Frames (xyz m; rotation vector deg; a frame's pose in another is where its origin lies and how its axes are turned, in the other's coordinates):
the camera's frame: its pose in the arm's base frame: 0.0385 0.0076 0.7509 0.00 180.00 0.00
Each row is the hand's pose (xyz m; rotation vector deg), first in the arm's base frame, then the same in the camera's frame.
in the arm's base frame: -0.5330 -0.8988 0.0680 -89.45 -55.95 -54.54
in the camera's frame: 0.5715 -0.9064 0.6829 -57.14 73.63 93.71
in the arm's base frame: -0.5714 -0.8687 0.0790 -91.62 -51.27 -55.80
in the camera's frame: 0.6099 -0.8763 0.6719 -59.37 74.67 97.49
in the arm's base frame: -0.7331 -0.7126 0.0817 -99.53 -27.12 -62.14
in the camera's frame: 0.7716 -0.7202 0.6692 -71.90 79.76 115.16
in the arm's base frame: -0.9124 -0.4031 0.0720 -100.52 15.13 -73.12
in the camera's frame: 0.9509 -0.4107 0.6789 87.44 -77.59 -120.21
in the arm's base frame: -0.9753 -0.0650 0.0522 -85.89 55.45 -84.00
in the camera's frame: 1.0138 -0.0726 0.6987 84.82 -59.05 -86.73
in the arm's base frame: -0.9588 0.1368 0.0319 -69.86 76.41 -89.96
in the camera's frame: 0.9973 0.1292 0.7190 83.92 -50.20 -65.17
